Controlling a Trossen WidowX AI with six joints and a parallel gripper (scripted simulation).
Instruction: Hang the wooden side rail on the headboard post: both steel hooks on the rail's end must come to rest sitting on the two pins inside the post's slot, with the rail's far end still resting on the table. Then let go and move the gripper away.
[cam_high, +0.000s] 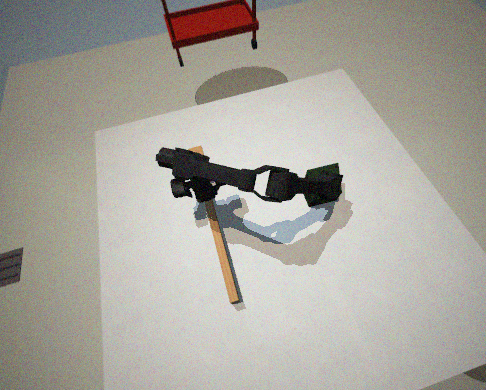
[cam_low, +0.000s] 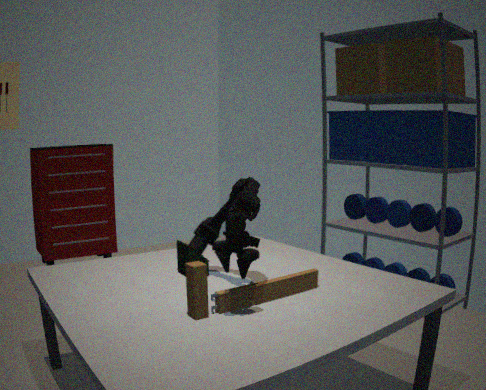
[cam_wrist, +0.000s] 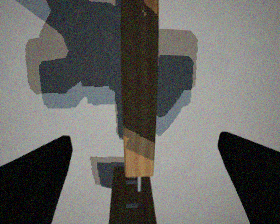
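The headboard post lies 13 cm to the right of my gripper tip, 4 cm below it and 2 cm behind it.
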